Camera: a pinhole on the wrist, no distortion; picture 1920 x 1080 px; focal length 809.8 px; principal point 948.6 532.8 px. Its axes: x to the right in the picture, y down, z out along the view. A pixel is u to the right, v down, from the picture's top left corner.
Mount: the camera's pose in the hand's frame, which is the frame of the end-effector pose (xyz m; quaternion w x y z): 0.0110 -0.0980 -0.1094 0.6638 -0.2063 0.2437 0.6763
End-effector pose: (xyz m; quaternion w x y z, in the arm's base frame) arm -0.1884 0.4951 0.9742 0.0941 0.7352 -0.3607 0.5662
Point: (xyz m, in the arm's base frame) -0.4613 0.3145 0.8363
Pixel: 1831.0 771.7
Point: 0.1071 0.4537 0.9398
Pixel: 139.2 581.6
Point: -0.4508 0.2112 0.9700
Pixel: 1743.1 352.2
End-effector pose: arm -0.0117 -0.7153 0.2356 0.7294 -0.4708 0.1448 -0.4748
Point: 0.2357 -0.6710 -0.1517
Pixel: 1706.7 569.9
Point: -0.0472 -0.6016 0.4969
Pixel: outside the picture
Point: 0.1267 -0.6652 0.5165
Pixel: 142.5 343.4
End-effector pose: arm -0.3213 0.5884 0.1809 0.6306 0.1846 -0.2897 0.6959
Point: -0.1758 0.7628 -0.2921
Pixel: behind the camera
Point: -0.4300 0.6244 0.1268
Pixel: 1580.2 557.4
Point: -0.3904 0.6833 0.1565
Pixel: 1606.0 203.6
